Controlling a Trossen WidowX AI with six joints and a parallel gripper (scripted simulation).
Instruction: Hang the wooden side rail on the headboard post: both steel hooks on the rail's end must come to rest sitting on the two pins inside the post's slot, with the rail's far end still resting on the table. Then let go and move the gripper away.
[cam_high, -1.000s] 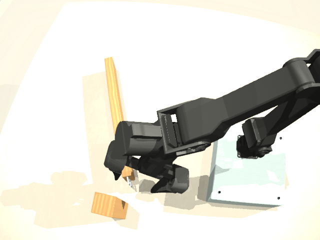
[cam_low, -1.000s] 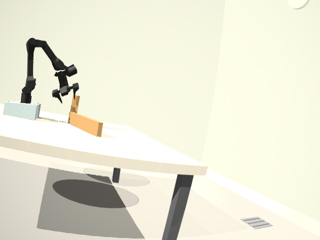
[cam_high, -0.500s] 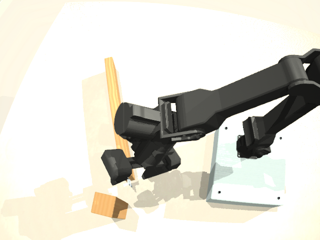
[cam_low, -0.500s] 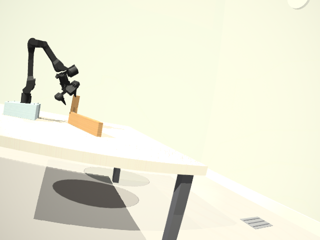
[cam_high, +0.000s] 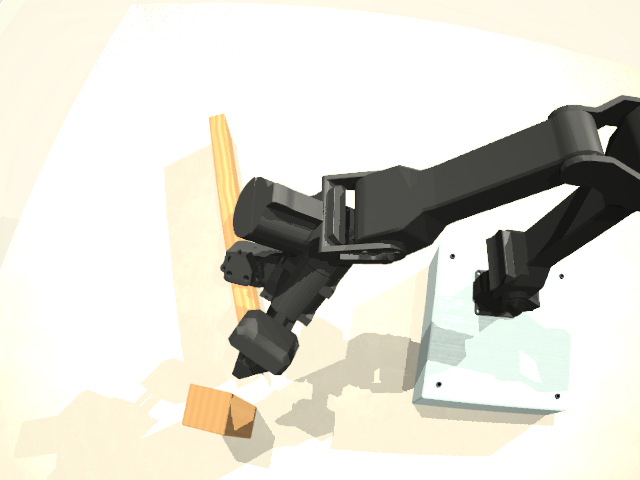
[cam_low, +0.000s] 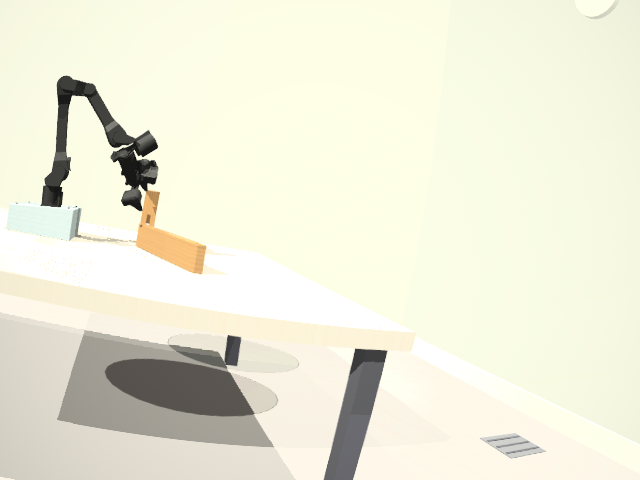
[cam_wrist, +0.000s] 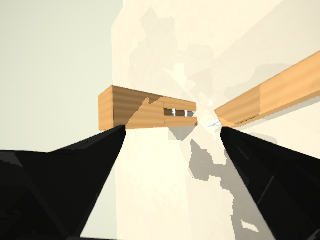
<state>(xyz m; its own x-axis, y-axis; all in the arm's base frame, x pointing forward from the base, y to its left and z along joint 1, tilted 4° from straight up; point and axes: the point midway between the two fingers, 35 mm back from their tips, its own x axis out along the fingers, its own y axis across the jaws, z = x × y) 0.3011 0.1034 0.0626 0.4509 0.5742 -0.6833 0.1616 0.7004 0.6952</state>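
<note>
The headboard post is 70 mm to the left of my gripper tip, 60 mm below it and 30 mm ahead of it.
</note>
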